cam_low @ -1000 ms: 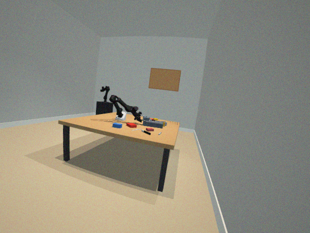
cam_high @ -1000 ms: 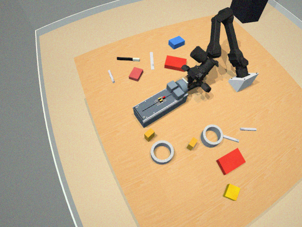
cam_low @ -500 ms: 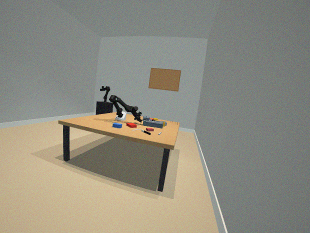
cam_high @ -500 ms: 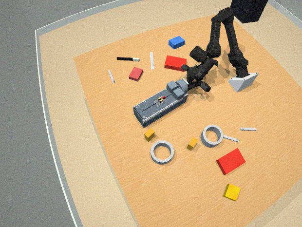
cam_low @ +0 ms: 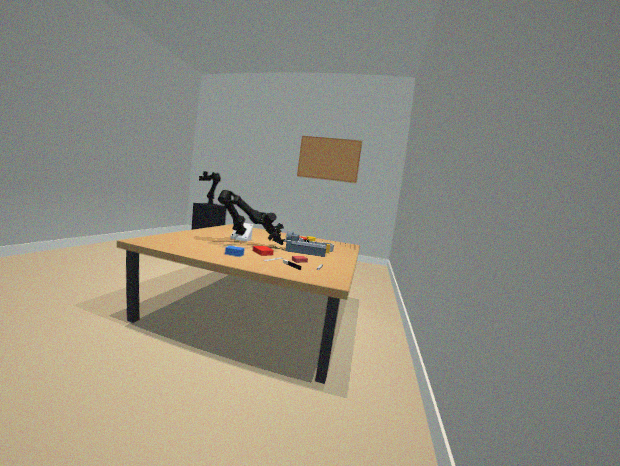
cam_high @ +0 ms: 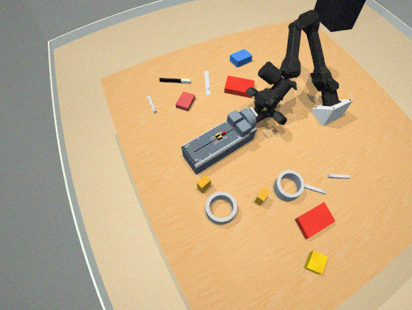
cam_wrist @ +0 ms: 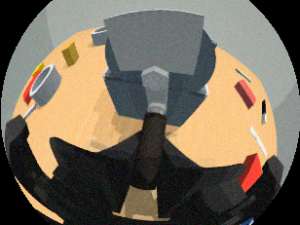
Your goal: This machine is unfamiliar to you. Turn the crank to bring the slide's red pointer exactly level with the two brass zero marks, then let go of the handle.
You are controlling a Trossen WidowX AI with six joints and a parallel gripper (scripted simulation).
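Now: the red pointer 140 mm ahead of my gripper tip, 50 mm above it and 40 mm to the left of it. Also, from my gripper tip: red block: 210 mm to the right, 200 mm ahead, 20 mm below; dark crank handle: 30 mm above, 20 mm behind; black marker: 330 mm to the right, 190 mm ahead, 20 mm below.
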